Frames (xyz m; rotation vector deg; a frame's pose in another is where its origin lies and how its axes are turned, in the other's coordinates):
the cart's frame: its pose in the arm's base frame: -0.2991 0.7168 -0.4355 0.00 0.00 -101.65
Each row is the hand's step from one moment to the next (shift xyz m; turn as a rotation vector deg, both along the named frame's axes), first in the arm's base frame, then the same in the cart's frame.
Working: the arm's base frame: its pose in the cart's frame: 0.6416 0.4377 0.4355 0.00 0.00 101.65

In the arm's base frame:
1: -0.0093 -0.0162 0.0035 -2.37 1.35 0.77
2: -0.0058 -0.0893 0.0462 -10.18 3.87 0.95
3: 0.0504 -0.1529 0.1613 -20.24 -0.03 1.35
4: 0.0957 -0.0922 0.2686 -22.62 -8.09 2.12
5: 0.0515 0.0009 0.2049 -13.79 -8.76 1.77
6: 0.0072 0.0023 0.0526 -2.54 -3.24 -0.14
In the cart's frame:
1: 0.0177 -0.0058 0.0035 -0.84 -2.59 0.77
2: 0.0886 0.0124 0.0462 -1.73 -10.75 0.95
3: 0.1396 0.0802 0.1613 4.12 -19.82 1.35
4: 0.0710 0.1123 0.2686 12.49 -20.52 2.12
5: -0.0113 0.0503 0.2049 11.36 -11.74 1.77
6: -0.0037 0.0066 0.0526 3.69 -1.83 -0.14

